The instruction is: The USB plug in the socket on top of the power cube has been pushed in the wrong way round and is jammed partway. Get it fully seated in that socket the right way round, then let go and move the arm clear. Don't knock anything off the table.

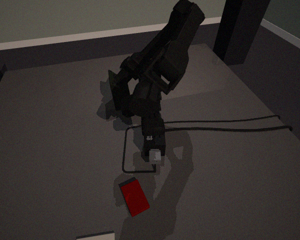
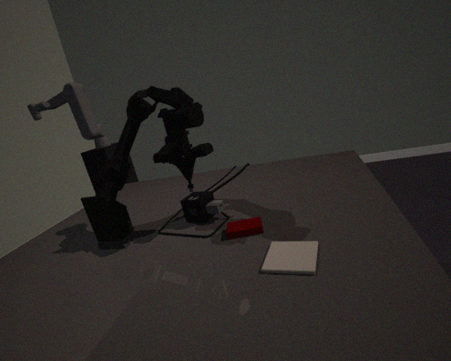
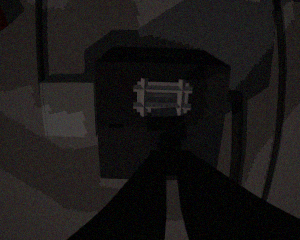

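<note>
Right now my gripper tip is 20 mm above the USB plug. From my gripper tip the other things lie so: white flat pad (310 mm ahead, 210 mm to the right, 130 mm below); then red block (180 mm ahead, 90 mm to the right, 130 mm below).
</note>
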